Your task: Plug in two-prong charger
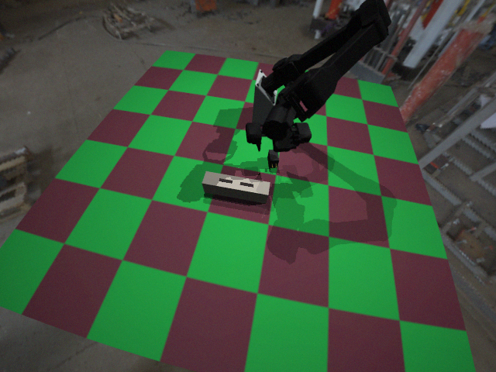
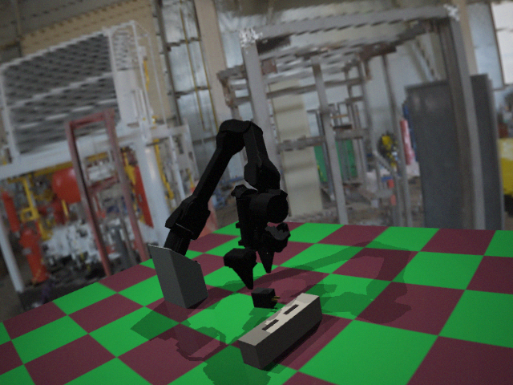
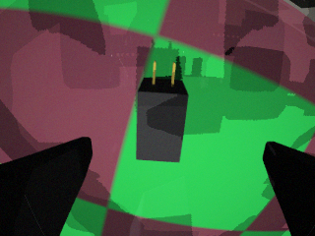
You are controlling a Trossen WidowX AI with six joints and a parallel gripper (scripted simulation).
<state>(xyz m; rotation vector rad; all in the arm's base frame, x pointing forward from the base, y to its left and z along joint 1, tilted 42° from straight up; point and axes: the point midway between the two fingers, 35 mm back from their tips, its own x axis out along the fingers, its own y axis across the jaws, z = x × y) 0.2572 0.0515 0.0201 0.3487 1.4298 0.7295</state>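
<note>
My gripper tip is now 5 cm above the black two-prong charger, 1 cm to the right of it and 1 cm short of it.
</note>
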